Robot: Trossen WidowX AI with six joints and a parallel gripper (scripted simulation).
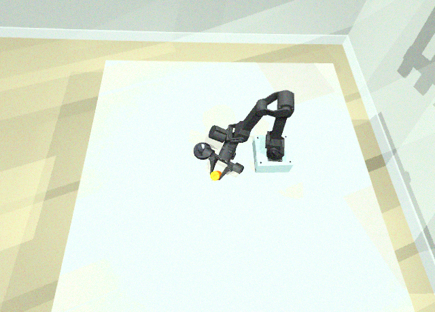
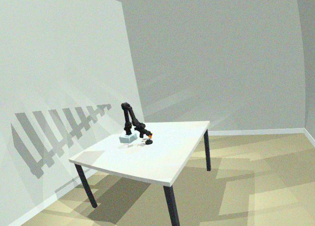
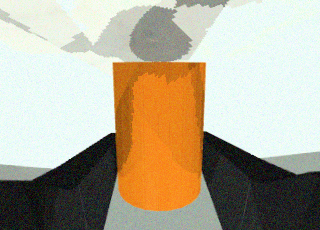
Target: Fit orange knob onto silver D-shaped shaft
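My gripper tip is 10 mm below the orange knob. The rest, counted from my gripper tip: round pedestal: 60 mm ahead, 150 mm to the right, 10 mm below.
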